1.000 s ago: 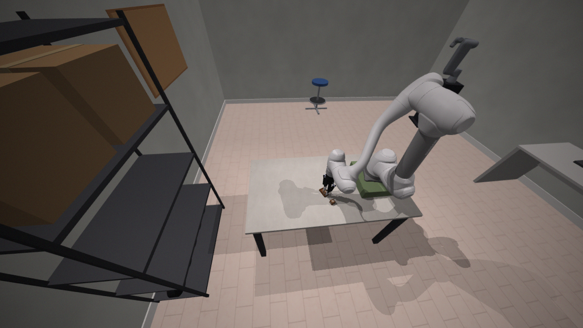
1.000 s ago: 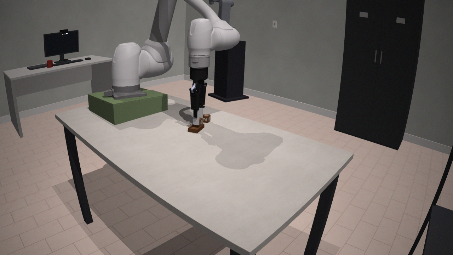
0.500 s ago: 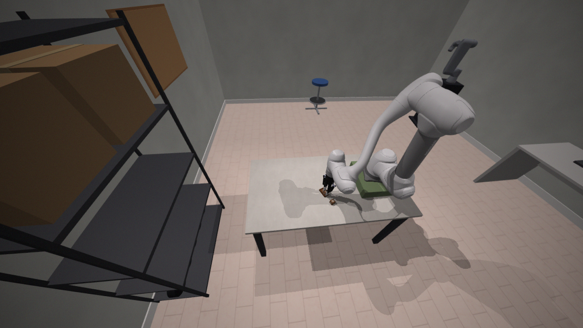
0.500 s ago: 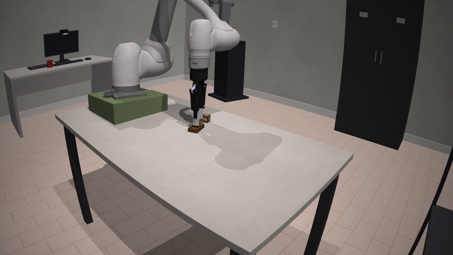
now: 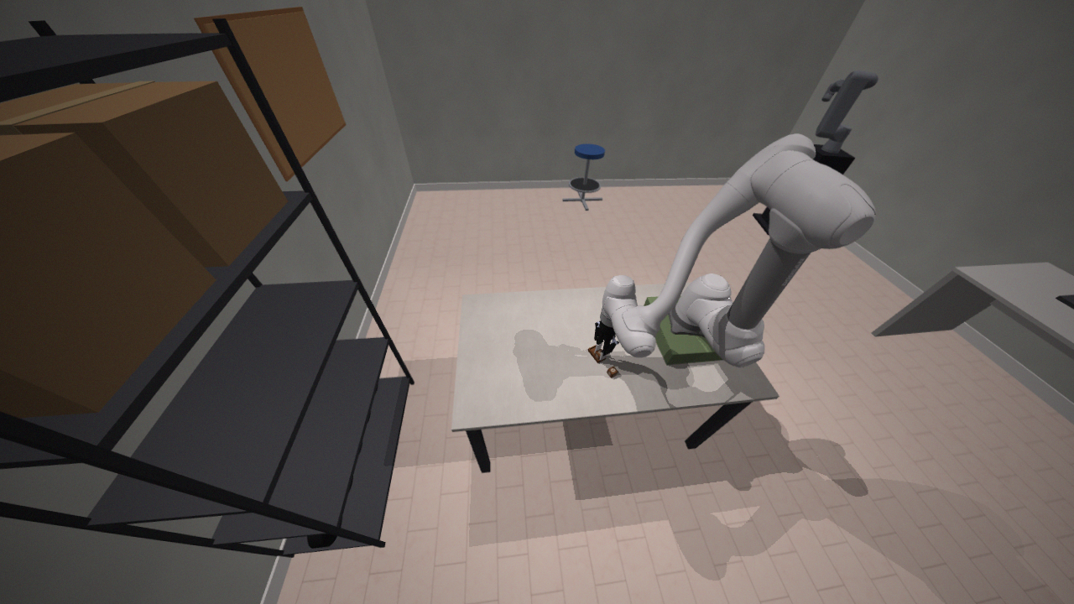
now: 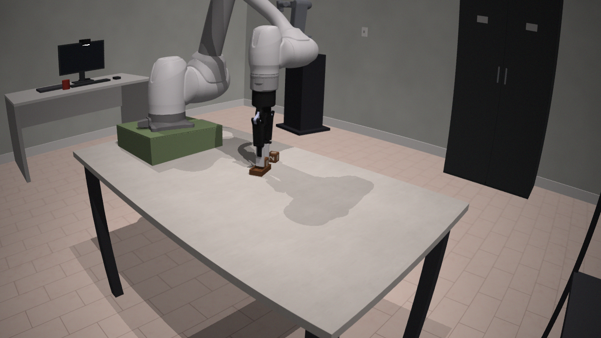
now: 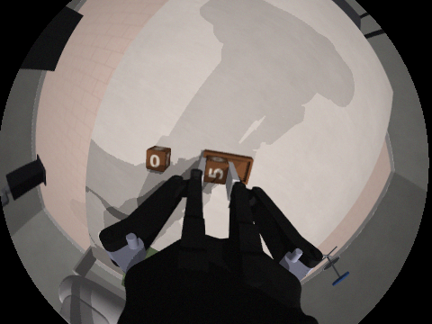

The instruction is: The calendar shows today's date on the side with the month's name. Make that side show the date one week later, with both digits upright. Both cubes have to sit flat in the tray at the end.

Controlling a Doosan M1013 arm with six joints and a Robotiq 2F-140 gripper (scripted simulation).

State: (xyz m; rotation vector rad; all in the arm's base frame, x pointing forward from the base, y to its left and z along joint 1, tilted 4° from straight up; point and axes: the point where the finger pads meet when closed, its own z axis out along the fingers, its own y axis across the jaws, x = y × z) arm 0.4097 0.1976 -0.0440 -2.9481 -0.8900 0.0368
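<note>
Now: the brown cube 30 mm below my hand. The rest, counted from my hand: brown tray (40 mm below, 20 mm to the right, 10 mm ahead).
</note>
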